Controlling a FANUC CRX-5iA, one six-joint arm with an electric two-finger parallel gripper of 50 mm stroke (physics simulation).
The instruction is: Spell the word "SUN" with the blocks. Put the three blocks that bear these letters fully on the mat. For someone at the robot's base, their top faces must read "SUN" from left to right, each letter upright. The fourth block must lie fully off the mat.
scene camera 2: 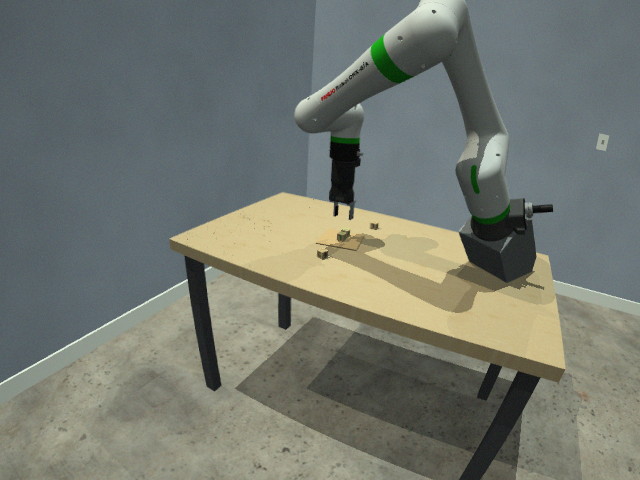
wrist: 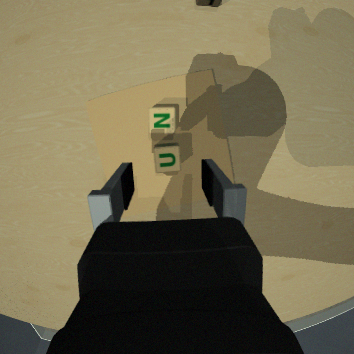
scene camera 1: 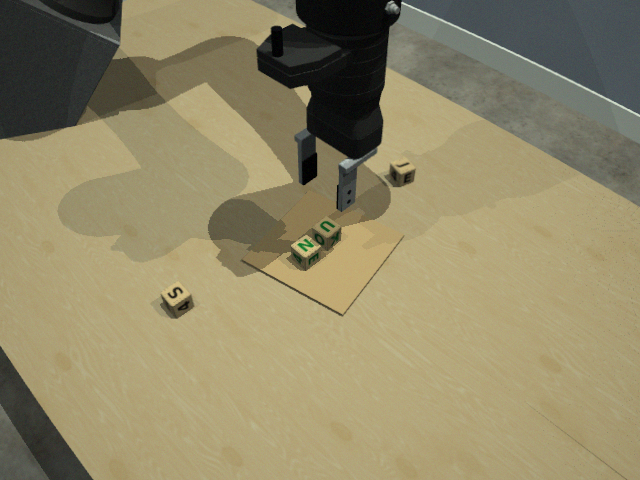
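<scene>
The U block [scene camera 1: 326, 231] [scene camera 2: 341, 237] [wrist: 167, 159] and N block [scene camera 1: 305, 251] [scene camera 2: 345, 231] [wrist: 162, 120] sit close side by side on the mat [scene camera 1: 346, 289] [scene camera 2: 328, 240] [wrist: 115, 115], U left of N and both upright seen from the base. The S block [scene camera 1: 176, 299] [scene camera 2: 374, 225] lies off the mat, on its base-right side, its letter turned a quarter. The fourth block [scene camera 1: 402, 172] [scene camera 2: 322, 253], apparently I on top, lies off the mat's base-left side. My gripper [scene camera 1: 323, 196] [scene camera 2: 343, 215] [wrist: 166, 174] is open and empty, above the mat, beside and higher than the U block.
The robot base [scene camera 1: 46, 67] [scene camera 2: 498, 253] stands at one end of the wooden table [scene camera 1: 439, 361] [scene camera 2: 248, 248]. Arm shadows cross the table and part of the mat. At the wrist view's top edge, part of a block [wrist: 208, 2] shows. Walls stand behind the table.
</scene>
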